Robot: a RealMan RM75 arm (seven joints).
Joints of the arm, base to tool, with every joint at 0 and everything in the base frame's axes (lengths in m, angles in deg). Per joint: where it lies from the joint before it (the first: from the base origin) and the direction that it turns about. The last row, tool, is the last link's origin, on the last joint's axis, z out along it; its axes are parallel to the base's.
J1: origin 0 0 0.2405 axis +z
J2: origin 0 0 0 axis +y
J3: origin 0 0 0.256 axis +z
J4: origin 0 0 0 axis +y
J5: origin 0 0 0.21 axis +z
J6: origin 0 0 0 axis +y
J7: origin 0 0 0.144 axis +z
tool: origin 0 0 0
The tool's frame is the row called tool.
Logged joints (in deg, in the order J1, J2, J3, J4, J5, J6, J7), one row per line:
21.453, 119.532, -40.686, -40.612, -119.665, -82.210, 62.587
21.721, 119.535, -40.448, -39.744, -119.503, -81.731, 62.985
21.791, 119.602, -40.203, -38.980, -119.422, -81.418, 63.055
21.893, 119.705, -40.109, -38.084, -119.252, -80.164, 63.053
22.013, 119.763, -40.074, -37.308, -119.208, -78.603, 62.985
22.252, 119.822, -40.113, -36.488, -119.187, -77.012, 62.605
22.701, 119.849, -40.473, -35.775, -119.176, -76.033, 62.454
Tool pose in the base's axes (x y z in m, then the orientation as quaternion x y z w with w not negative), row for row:
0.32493, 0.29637, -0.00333, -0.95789, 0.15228, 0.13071, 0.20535
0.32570, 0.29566, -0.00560, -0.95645, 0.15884, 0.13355, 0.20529
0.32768, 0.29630, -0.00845, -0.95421, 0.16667, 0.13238, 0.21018
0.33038, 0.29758, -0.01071, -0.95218, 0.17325, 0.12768, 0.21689
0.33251, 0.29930, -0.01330, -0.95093, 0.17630, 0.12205, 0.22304
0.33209, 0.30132, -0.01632, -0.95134, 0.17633, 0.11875, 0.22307
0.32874, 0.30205, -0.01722, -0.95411, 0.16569, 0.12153, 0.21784
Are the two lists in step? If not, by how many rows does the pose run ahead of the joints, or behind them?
The pose runs 1 row ahead of the joints: the pose in row i belongs to the joints in row i + 1.
